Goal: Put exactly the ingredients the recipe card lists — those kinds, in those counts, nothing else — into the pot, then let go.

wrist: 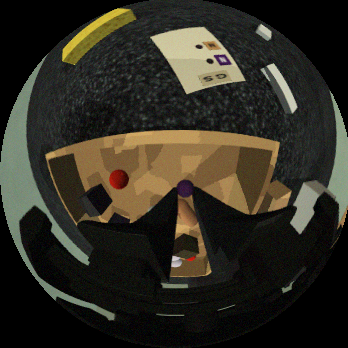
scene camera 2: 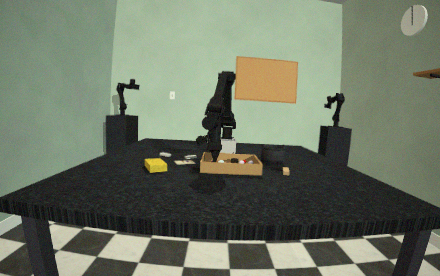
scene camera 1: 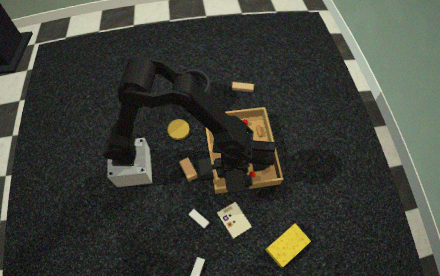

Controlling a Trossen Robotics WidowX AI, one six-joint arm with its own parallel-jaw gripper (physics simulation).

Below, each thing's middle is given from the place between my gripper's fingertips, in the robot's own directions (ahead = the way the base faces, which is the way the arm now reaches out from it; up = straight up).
Labels:
My gripper is now 80 mm to the right of the wooden tray (scene camera 1: 257, 116), 30 mm short of it and 10 mm below it. Round my hand: yellow sponge (scene camera 1: 291, 242) (220 mm to the right, 160 mm ahead, 10 mm above).

